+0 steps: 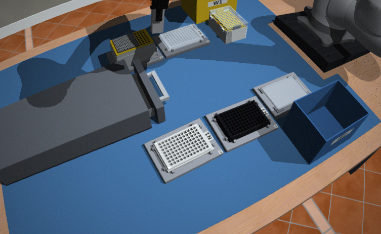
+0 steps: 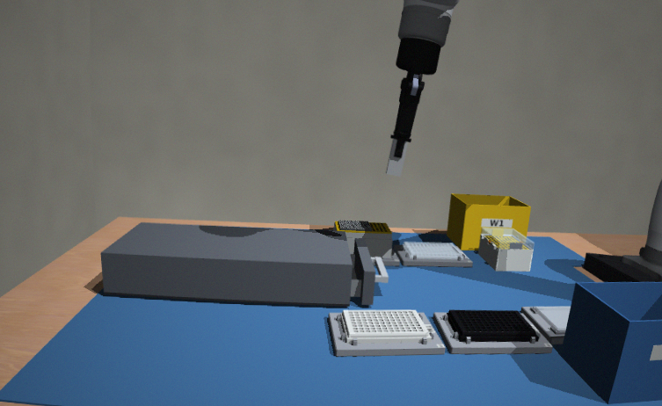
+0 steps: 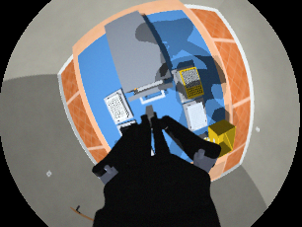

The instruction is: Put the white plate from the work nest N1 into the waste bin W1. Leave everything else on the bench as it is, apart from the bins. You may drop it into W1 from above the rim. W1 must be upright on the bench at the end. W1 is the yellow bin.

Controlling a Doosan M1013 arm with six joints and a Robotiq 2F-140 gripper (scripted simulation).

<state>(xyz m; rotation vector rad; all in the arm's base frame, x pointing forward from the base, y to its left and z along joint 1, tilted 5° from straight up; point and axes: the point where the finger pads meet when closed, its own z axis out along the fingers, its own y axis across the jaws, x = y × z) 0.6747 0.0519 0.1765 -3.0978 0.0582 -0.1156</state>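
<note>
The white plate is 20 mm ahead of my hand, 200 mm to the left of it and 240 mm below it. From my hand the other things lie so: work nest N1: 20 mm ahead, 200 mm to the left, 250 mm below; then long grey drawer unit: 230 mm ahead, 20 mm to the left, 220 mm below; then tip box: 40 mm ahead, 180 mm to the right, 200 mm below.
</note>
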